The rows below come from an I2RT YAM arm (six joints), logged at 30 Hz.
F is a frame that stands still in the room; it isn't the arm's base.
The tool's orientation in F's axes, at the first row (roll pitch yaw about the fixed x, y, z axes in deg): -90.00 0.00 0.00
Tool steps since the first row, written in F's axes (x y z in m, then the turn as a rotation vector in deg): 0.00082 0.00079 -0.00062 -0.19 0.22 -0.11; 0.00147 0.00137 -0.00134 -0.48 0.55 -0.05; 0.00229 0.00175 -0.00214 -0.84 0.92 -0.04; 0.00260 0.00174 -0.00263 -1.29 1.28 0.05; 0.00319 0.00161 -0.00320 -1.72 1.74 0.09; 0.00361 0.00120 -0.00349 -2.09 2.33 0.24; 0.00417 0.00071 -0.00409 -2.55 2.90 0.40; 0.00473 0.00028 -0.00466 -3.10 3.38 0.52; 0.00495 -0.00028 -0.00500 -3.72 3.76 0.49; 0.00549 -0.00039 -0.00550 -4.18 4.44 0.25; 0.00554 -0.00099 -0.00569 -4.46 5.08 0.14
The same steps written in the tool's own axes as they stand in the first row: 0.00082 0.00062 0.00079 -0.19 0.11 0.22; 0.00147 0.00134 0.00137 -0.48 0.05 0.55; 0.00229 0.00214 0.00175 -0.84 0.04 0.92; 0.00260 0.00263 0.00174 -1.29 -0.05 1.28; 0.00319 0.00320 0.00161 -1.72 -0.09 1.74; 0.00361 0.00349 0.00120 -2.09 -0.24 2.33; 0.00417 0.00409 0.00071 -2.55 -0.40 2.90; 0.00473 0.00466 0.00028 -3.10 -0.52 3.38; 0.00495 0.00500 -0.00028 -3.72 -0.49 3.76; 0.00549 0.00550 -0.00039 -4.18 -0.25 4.44; 0.00554 0.00569 -0.00099 -4.46 -0.14 5.08
